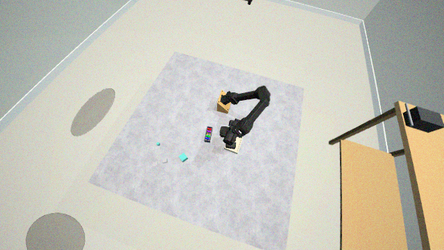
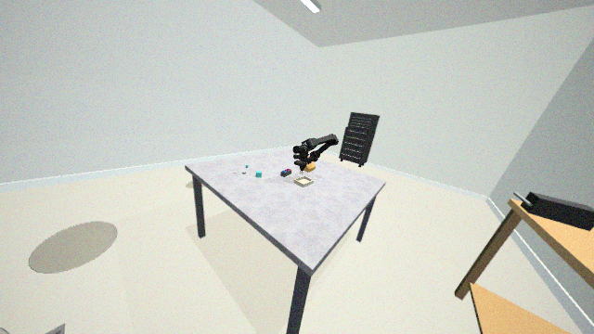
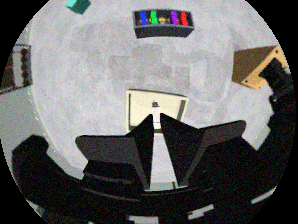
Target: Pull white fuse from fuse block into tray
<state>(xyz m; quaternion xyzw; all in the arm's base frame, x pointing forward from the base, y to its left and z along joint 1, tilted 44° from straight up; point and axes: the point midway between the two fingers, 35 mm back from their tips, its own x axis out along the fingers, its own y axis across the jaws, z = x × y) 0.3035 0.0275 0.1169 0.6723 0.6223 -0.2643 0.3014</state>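
Now: gripper tip 10 mm above the white fuse. From my gripper tip the other things lie so: cream tray (90 mm below, 30 mm to the left); teal cube (300 mm to the right, 170 mm ahead, 70 mm below); small teal piece (500 mm to the right, 110 mm ahead, 80 mm below).
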